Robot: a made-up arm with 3 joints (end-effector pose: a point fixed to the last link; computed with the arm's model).
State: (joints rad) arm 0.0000 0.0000 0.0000
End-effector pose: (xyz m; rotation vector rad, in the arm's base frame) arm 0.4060 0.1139 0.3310 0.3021 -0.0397 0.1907
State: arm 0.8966 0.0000 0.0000
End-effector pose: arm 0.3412 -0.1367 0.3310 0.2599 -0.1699 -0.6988
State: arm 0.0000 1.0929 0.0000
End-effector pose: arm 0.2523 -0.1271 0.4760 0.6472 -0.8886 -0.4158
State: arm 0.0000 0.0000 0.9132
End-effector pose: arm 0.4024 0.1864 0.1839 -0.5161 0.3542 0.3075
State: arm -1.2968 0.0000 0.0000
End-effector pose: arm 0.1365 0.3537 0.3310 0.2902 0.1653 1.4766
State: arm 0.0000 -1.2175 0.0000
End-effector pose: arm 0.2259 0.2574 0.0638 -0.1524 0.9094 0.8163
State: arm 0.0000 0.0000 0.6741
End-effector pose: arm 0.4088 0.1802 0.2273 -0.3010 0.2521 0.2800
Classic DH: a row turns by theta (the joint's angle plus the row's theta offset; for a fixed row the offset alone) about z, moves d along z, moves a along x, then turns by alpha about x. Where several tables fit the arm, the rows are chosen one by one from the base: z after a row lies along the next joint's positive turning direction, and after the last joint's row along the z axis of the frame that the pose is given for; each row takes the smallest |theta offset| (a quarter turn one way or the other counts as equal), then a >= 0, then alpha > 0; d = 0 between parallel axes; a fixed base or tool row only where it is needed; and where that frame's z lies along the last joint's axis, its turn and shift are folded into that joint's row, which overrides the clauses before.
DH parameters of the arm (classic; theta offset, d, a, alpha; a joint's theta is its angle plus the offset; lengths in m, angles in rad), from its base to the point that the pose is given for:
base (fixed): 0.4601 0 0.1261 3.1416
joint 1: -0.1154 -0.2664 -0.0067 -0.8856
joint 2: -1.0438 -0.003 0.0496 2.3696
joint 3: -1.0398 -0.2567 0.1548 1.4845
tool (fixed): -1.0039 0.1036 0 0

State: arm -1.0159 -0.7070 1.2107
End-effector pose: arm 0.0413 0.2317 -0.0096 -1.5307 0.1755 1.7159
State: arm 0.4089 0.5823 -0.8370
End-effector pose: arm 0.1752 -0.1813 0.4180 0.9743 -1.1991 -0.4575
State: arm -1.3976 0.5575 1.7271
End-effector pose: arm 0.1570 0.3740 0.1721 -1.1208 -0.2016 1.2020
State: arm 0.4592 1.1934 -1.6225
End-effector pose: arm -0.0231 -0.1939 0.2527 1.3311 -2.4804 -0.2521
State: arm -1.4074 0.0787 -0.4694
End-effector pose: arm 0.1911 0.3140 0.3819 0.8432 0.2629 1.4093
